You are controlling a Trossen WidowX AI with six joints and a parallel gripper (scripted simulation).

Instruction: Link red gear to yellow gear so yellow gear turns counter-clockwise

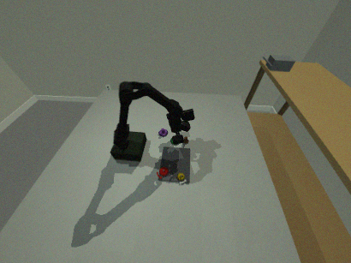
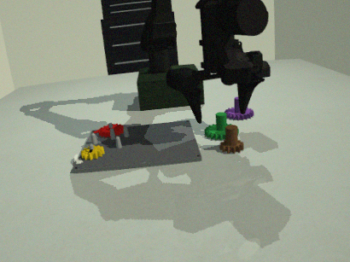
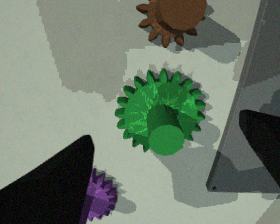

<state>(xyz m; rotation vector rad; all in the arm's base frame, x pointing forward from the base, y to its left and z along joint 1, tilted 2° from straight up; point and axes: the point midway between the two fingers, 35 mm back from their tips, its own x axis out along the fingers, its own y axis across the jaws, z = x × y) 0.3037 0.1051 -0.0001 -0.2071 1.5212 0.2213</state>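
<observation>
My gripper tip is 5 cm short of the yellow gear, 24 cm to the left of it and 2 cm above it. Also, from my gripper tip: purple gear (9 cm behind, 6 cm to the left, 2 cm below); then green gear (2 cm below); then brown gear (6 cm ahead, 2 cm below).
</observation>
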